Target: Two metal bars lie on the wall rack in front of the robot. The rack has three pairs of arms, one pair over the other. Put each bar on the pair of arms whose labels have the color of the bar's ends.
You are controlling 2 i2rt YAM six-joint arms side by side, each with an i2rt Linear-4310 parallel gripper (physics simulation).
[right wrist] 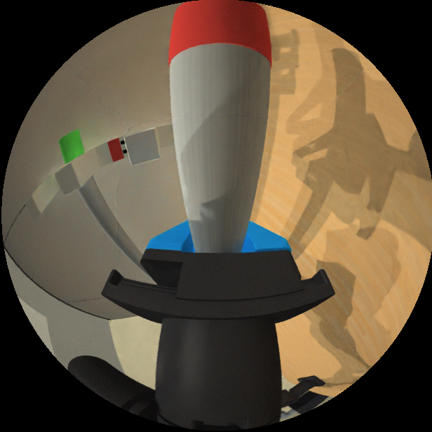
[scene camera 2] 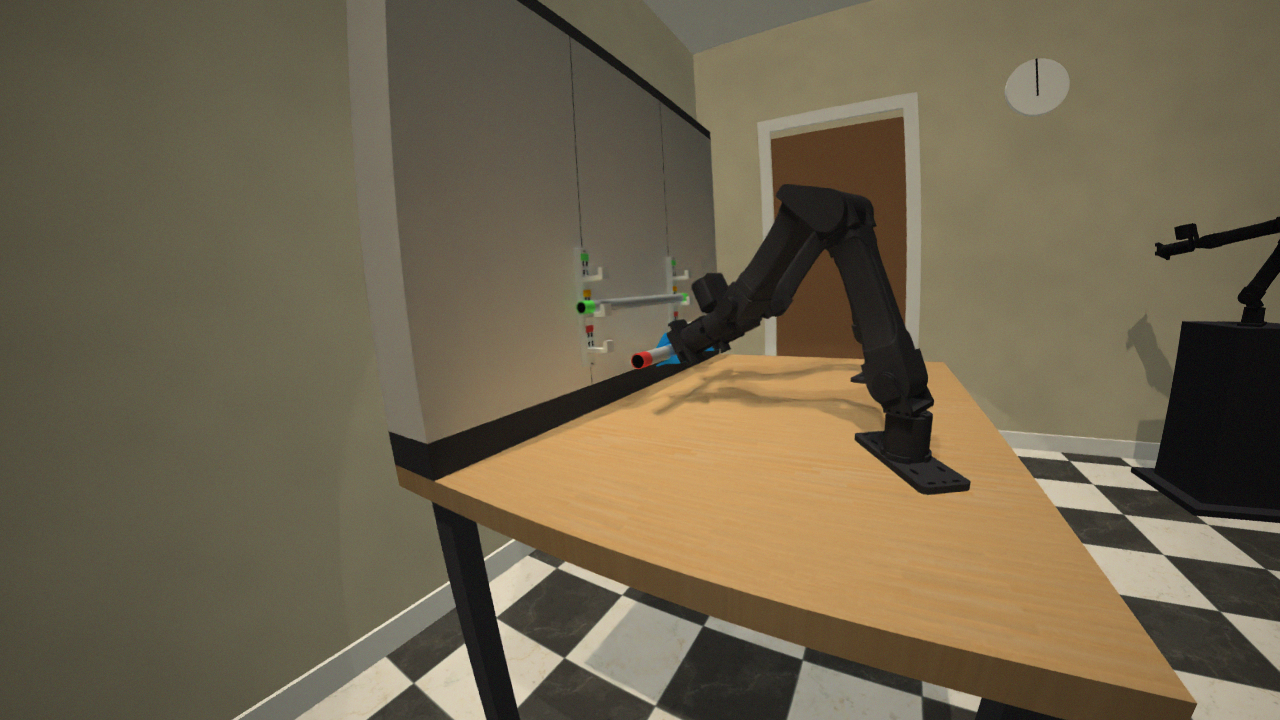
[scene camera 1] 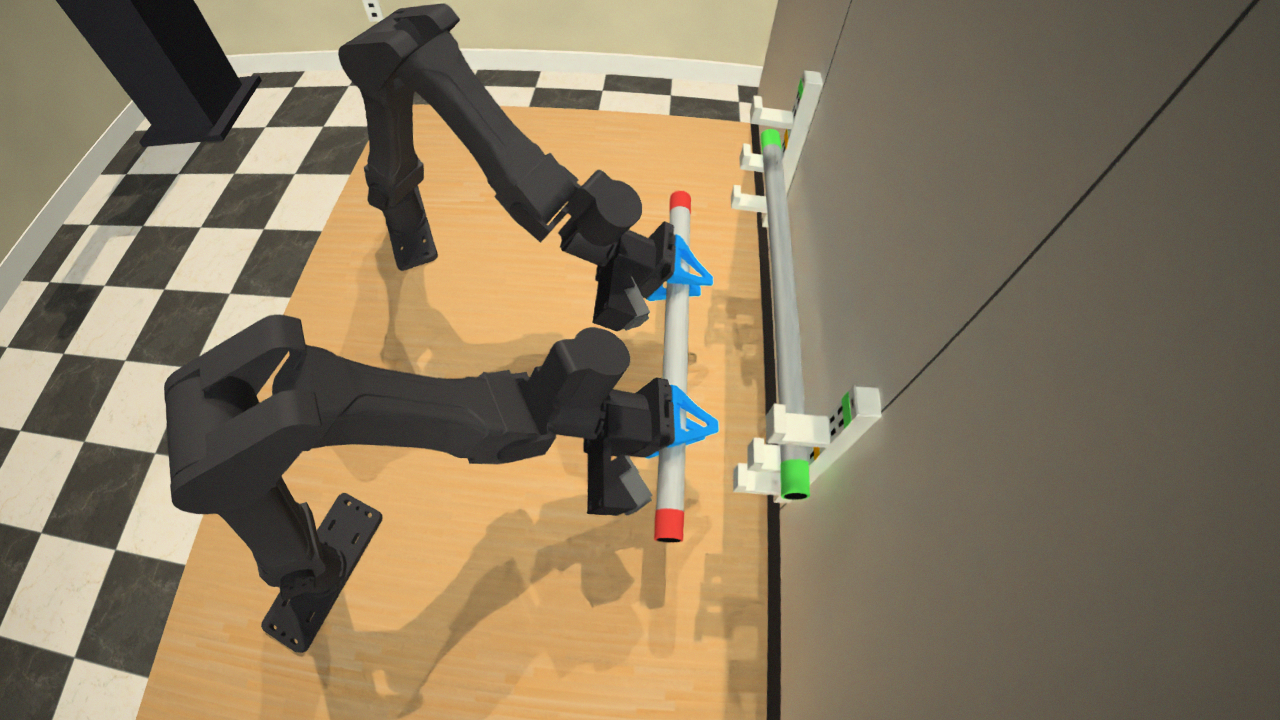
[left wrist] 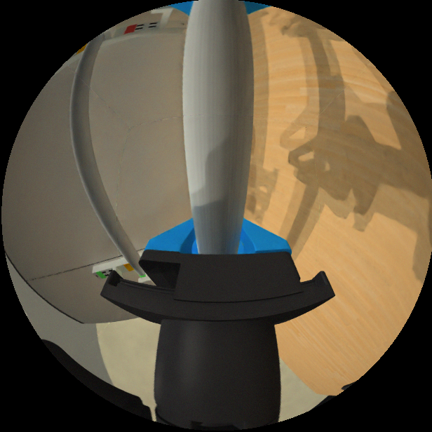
Observation:
In view: my left gripper (scene camera 1: 706,286), my right gripper (scene camera 1: 711,430) and a red-ended bar (scene camera 1: 669,517).
The red-ended bar is seen too in the right wrist view (right wrist: 220,65). My left gripper shows as well in scene camera 2 (scene camera 2: 654,359) and in the left wrist view (left wrist: 217,214). My right gripper also shows in the right wrist view (right wrist: 217,214).

